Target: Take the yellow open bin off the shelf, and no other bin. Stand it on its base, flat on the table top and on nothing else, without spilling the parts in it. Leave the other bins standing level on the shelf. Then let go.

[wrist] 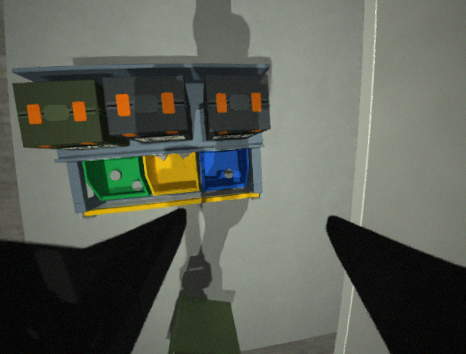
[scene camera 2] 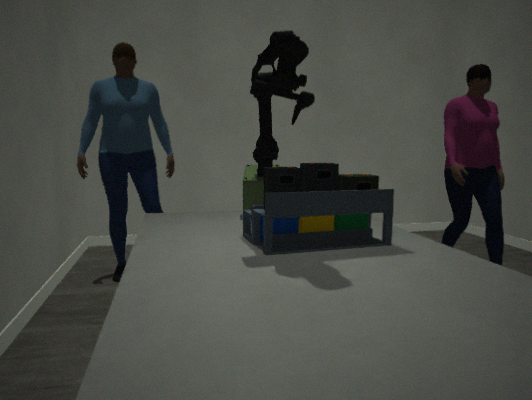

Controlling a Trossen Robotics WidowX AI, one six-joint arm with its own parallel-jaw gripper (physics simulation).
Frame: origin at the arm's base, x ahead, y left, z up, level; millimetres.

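Seen in the pictures: gripper, fingertip midpoint: [wrist: 256, 219] [scene camera 2: 277, 121].
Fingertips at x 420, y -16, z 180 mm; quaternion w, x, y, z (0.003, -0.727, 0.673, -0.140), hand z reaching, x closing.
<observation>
Offsets run from my fingertips to a thing's top centre. "spot": to the spot under its first point. Level surfaces: height alone.
The yellow open bin @[dx +13, dy +98, dz -272 mm] [scene camera 2: 316, 223] [wrist: 172, 175] stands on the lower level of the grey-blue shelf [scene camera 2: 327, 202] [wrist: 76, 187], between the green bin @[dx -6, dy +208, dz -272 mm] [scene camera 2: 351, 221] [wrist: 117, 187] and the blue bin @[dx +31, dy -13, dz -272 mm] [scene camera 2: 285, 225] [wrist: 215, 162]. Grey parts show at the yellow bin's far end in the wrist view, partly hidden by the upper deck. Round pale parts lie in the green and blue bins. My gripper [scene camera 2: 280, 114] [wrist: 256, 219] is open and empty, high above the shelf and apart from it. One finger is hard to make out against the dark arm in the scene view.
A dark green toolbox @[dx +73, dy +223, dz -154 mm] [scene camera 2: 358, 182] [wrist: 55, 132] and two dark grey ones @[dx +89, dy +105, dz -119 mm] [scene camera 2: 319, 176] [wrist: 147, 117] @[spot: dx +148, dy -10, dz -161 mm] [scene camera 2: 282, 179] [wrist: 237, 117] stand on the upper deck. A green block [scene camera 2: 251, 192] [wrist: 205, 325] is at the arm's base. Two people [scene camera 2: 127, 120] [scene camera 2: 472, 135] stand beyond the table @[dz -353 mm] [scene camera 2: 250, 325].
</observation>
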